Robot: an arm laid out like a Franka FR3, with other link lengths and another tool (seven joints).
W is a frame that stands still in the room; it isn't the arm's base.
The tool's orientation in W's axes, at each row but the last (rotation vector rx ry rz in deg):
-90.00, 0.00, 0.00
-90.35, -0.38, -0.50
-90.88, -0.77, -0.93
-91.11, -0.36, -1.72
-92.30, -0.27, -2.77
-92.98, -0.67, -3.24
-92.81, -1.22, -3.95
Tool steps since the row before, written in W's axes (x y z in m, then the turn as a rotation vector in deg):
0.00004, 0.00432, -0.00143, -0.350, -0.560, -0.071
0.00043, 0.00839, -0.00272, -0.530, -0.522, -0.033
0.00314, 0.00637, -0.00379, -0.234, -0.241, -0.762
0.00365, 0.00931, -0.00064, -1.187, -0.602, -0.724
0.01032, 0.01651, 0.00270, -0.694, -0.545, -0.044
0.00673, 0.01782, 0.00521, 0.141, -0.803, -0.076
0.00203, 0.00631, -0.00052, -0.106, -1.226, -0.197
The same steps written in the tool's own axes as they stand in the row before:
0.00004, 0.00143, 0.00432, -0.350, 0.071, -0.560
0.00039, 0.00267, 0.00841, -0.530, 0.031, -0.523
0.00306, 0.00375, 0.00643, -0.248, 0.761, -0.230
0.00350, 0.00054, 0.00938, -1.194, 0.708, -0.606
0.00996, -0.00303, 0.01667, -0.680, 0.043, -0.562
0.00646, -0.00586, 0.01772, 0.159, 0.124, -0.793
0.00181, 0.00031, 0.00639, -0.082, 0.252, -1.218

